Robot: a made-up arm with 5 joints.
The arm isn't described. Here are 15 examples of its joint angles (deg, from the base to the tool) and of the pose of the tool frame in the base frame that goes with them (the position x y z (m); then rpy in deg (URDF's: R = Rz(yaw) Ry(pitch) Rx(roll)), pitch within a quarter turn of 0, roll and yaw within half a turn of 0).
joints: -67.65 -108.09 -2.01 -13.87 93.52
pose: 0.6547 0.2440 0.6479 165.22 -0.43 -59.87
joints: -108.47 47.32 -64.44 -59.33 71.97
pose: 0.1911 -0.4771 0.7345 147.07 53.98 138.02
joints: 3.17 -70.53 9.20 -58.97 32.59
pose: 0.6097 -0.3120 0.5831 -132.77 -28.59 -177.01
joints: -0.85 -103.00 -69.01 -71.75 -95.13
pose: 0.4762 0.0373 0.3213 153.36 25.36 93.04
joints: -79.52 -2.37 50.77 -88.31 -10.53
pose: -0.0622 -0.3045 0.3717 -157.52 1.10 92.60
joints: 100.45 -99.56 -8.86 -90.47 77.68
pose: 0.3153 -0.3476 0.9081 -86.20 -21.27 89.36
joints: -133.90 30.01 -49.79 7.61 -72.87
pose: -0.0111 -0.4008 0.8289 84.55 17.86 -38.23
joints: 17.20 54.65 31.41 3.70 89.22
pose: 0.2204 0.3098 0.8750 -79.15 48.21 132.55
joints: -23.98 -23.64 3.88 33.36 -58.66
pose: 0.4258 0.3179 0.8847 -46.60 10.10 -45.39
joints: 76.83 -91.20 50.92 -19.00 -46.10
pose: 0.6469 -0.1863 0.6150 -35.42 -57.22 -169.80
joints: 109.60 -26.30 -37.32 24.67 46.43
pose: 0.2407 0.0494 -0.0066 81.34 -49.55 122.77
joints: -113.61 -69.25 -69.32 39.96 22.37
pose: 0.2015 -0.6714 0.6409 72.61 33.08 58.22
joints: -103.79 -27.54 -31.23 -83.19 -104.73
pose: 0.4841 -0.0179 0.3988 166.51 -9.29 31.44
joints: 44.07 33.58 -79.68 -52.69 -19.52
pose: 0.1510 0.3657 0.6574 -77.54 4.57 -29.52
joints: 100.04 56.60 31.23 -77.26 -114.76
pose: -0.0426 0.0108 0.7772 -76.39 -42.65 91.02
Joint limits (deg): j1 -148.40..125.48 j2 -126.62..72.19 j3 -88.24..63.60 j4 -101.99..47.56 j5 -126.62..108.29
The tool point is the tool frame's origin. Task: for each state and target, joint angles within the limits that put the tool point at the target. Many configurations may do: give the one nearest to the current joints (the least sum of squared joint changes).
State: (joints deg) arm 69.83 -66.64 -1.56 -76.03 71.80
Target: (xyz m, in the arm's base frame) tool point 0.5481 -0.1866 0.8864
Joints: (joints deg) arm 76.32 -69.48 10.57 -67.29 65.21
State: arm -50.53 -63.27 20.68 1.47 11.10
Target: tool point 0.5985 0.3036 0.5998
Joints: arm -50.85 -86.20 45.23 18.10 0.36
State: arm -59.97 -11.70 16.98 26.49 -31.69
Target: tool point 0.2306 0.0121 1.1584
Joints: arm -72.09 -9.71 -18.49 36.95 -25.90
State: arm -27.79 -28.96 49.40 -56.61 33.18
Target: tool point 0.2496 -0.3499 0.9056
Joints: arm -15.77 -8.86 42.18 -54.21 20.56
